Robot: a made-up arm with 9 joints. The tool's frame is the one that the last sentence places.
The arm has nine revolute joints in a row. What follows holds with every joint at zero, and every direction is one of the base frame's.
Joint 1 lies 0.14 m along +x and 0.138 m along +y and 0.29 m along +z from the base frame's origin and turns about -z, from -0.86 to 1.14 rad.
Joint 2 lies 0.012 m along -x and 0.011 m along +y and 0.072 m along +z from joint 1 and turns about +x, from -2.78 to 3.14 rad.
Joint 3 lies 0.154 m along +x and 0.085 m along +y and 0.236 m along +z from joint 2 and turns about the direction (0.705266, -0.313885, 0.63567), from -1 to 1.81 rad.
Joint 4 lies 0.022 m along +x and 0.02 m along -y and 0.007 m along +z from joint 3 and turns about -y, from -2.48 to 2.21 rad.
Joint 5 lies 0.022 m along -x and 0.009 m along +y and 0.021 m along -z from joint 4 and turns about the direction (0.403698, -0.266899, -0.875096), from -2.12 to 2.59 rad.
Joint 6 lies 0.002 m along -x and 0.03 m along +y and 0.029 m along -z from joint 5 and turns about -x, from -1.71 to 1.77 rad.
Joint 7 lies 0.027 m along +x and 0.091 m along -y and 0.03 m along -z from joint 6 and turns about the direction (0.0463, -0.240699, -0.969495), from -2.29 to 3.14 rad.
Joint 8 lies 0.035 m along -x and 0.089 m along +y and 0.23 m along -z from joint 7 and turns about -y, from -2.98 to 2.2 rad.
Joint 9 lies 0.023 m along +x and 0.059 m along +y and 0.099 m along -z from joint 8 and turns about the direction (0.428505, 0.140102, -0.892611), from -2.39 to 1.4 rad.
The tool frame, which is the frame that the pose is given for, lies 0.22 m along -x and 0.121 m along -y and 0.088 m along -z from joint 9; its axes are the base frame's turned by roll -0.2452, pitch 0.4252 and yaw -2.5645 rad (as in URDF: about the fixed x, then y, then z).
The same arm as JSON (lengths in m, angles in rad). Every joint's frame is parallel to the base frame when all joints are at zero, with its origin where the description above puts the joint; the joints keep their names.
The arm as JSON. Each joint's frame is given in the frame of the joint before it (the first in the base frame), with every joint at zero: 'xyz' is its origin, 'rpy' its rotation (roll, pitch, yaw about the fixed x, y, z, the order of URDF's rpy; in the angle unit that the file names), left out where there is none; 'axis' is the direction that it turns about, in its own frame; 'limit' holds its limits. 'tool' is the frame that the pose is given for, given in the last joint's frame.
{"units": {"length": "m", "angle": "rad"}, "joints": [
  {"name": "joint 1", "type": "revolute", "origin": {"xyz": [0.14, 0.138, 0.29]}, "axis": "-z", "limit": {"lower": -0.86, "upper": 1.14}},
  {"name": "joint 2", "type": "revolute", "origin": {"xyz": [-0.012, 0.011, 0.072]}, "axis": "+x", "limit": {"lower": -2.78, "upper": 3.14}},
  {"name": "joint 3", "type": "revolute", "origin": {"xyz": [0.154, 0.085, 0.236]}, "axis": [0.705266, -0.313885, 0.63567], "limit": {"lower": -1.0, "upper": 1.81}},
  {"name": "joint 4", "type": "revolute", "origin": {"xyz": [0.022, -0.02, 0.007]}, "axis": "-y", "limit": {"lower": -2.48, "upper": 2.21}},
  {"name": "joint 5", "type": "revolute", "origin": {"xyz": [-0.022, 0.009, -0.021]}, "axis": [0.403698, -0.266899, -0.875096], "limit": {"lower": -2.12, "upper": 2.59}},
  {"name": "joint 6", "type": "revolute", "origin": {"xyz": [-0.002, 0.03, -0.029]}, "axis": "-x", "limit": {"lower": -1.71, "upper": 1.77}},
  {"name": "joint 7", "type": "revolute", "origin": {"xyz": [0.027, -0.091, -0.03]}, "axis": [0.0463, -0.240699, -0.969495], "limit": {"lower": -2.29, "upper": 3.14}},
  {"name": "joint 8", "type": "revolute", "origin": {"xyz": [-0.035, 0.089, -0.23]}, "axis": "-y", "limit": {"lower": -2.98, "upper": 2.2}},
  {"name": "joint 9", "type": "revolute", "origin": {"xyz": [0.023, 0.059, -0.099]}, "axis": [0.428505, 0.140102, -0.892611], "limit": {"lower": -2.39, "upper": 1.4}}
], "tool": {"origin": {"xyz": [-0.22, -0.121, -0.088], "rpy": [-0.2452, 0.4252, -2.5645]}}}

